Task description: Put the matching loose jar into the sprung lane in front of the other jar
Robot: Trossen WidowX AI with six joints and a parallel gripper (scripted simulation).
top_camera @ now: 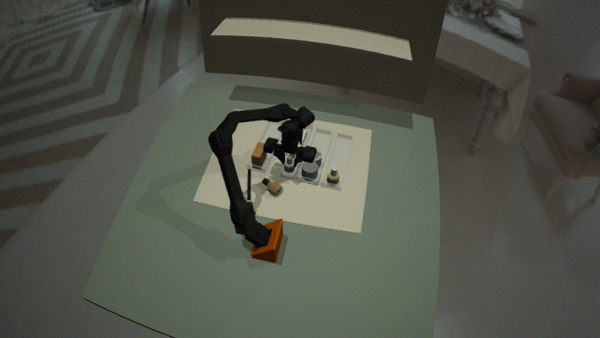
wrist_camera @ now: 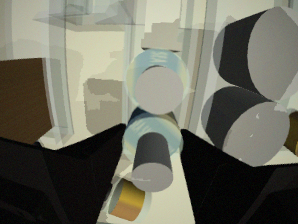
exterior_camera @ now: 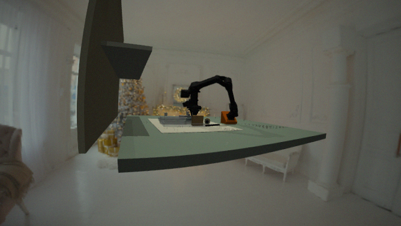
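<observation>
My gripper tip is now 140 mm short of the sprung lane, 20 mm to the right of it and 20 mm above it. The rest, counted from my gripper tip: thin black rod: 100 mm behind, 130 mm to the left, 30 mm below.
</observation>
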